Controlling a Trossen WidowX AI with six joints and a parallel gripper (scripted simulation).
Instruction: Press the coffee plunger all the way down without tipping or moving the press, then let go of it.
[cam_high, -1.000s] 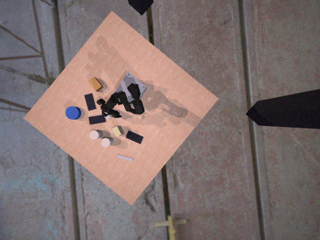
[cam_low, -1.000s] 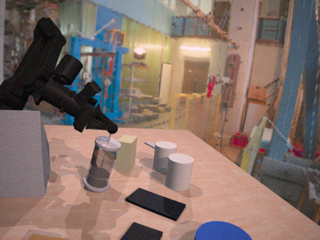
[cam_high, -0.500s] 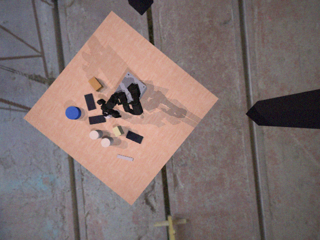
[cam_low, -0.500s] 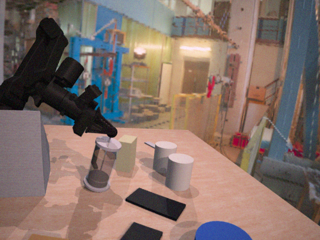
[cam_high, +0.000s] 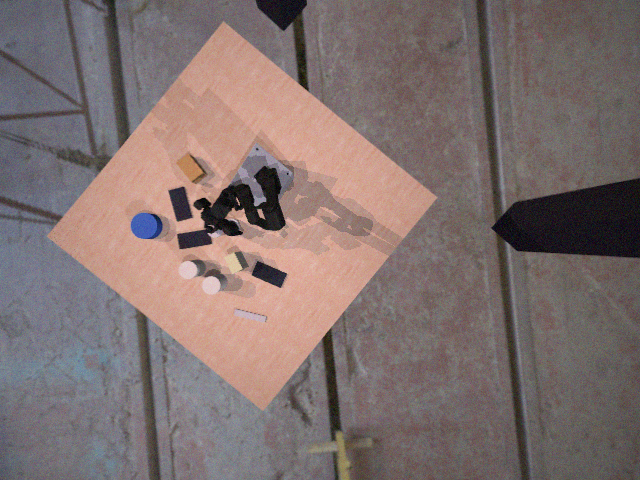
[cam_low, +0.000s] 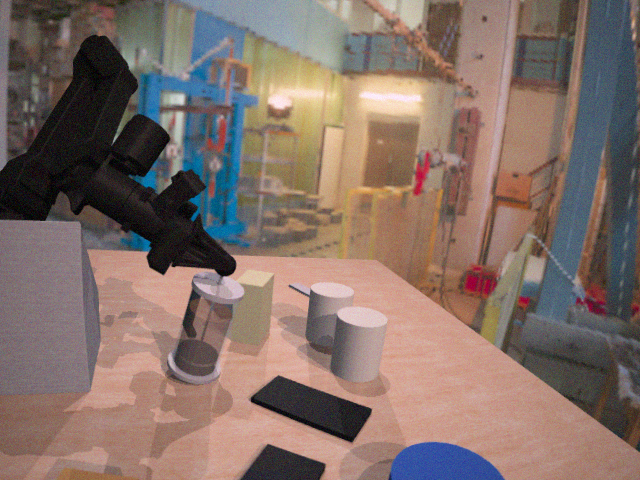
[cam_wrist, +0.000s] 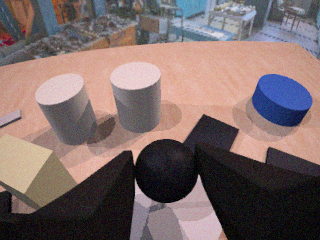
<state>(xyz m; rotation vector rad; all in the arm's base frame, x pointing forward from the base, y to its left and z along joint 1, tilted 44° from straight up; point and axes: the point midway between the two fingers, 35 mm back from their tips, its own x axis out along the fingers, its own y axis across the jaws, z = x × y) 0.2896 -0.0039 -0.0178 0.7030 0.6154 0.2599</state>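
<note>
The coffee press is 8 cm below my gripper tip, 3 cm behind it and 2 cm to the left of it. From my gripper tip the other things lie so: orange block (29 cm to the right, 15 cm below, 13 cm behind); blue disc (27 cm to the right, 21 cm ahead, 16 cm below); pale yellow block (15 cm to the left, 12 cm below, 5 cm ahead).
</note>
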